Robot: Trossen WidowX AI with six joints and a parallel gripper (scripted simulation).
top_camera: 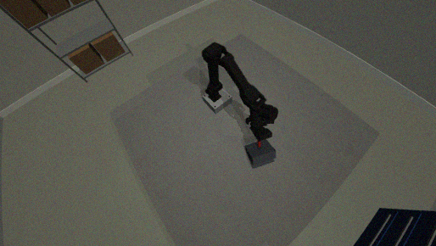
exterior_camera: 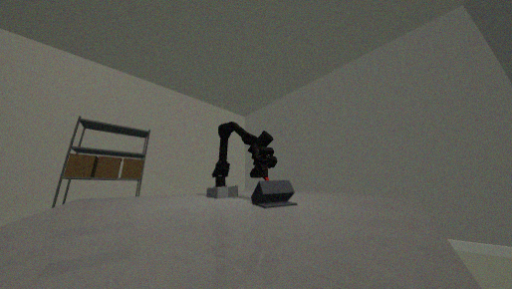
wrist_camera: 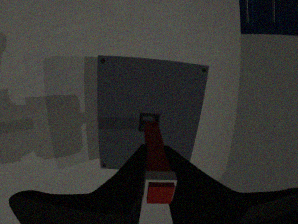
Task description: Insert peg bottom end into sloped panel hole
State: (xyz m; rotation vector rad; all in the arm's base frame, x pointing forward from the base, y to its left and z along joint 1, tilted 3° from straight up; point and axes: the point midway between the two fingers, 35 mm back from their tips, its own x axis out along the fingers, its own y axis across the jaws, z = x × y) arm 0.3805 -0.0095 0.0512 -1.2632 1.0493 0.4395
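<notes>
Now: gripper tip 7 cm above the dark sloped panel, 4 cm short of it and 2 cm to the left of it. Round my gripper tip: red peg 1 cm behind, 1 cm above.
</notes>
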